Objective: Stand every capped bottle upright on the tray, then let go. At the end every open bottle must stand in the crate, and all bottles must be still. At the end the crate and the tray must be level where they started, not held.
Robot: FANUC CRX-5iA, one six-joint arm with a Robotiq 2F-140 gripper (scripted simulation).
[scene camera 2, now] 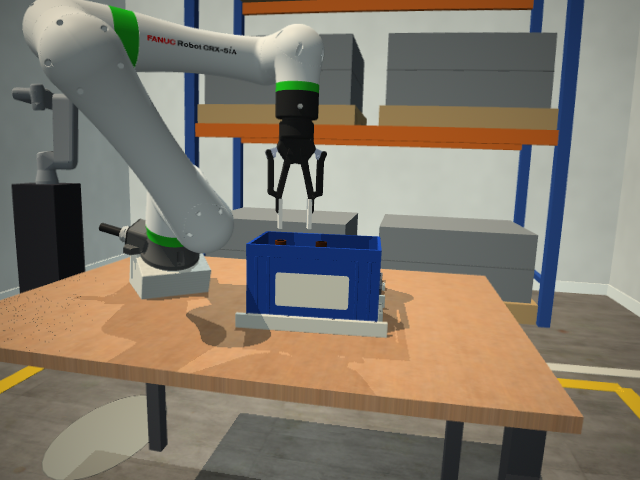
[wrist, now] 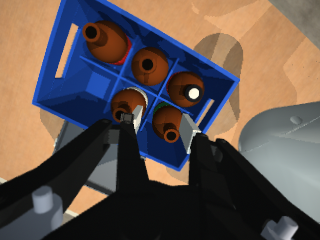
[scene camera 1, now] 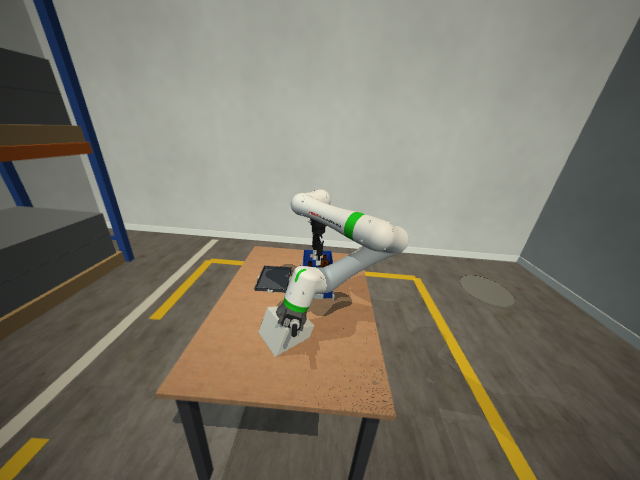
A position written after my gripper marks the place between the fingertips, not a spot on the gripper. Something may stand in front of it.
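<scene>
My gripper [scene camera 2: 294, 228] shows in scene camera 2, and the wrist view shows my gripper [wrist: 161, 118] as well. There is a dark tray [scene camera 1: 276, 278] in scene camera 1, and the wrist view shows the tray [wrist: 103, 179] too, together with a blue crate [wrist: 80, 96] and a bottle [wrist: 126, 100].
</scene>
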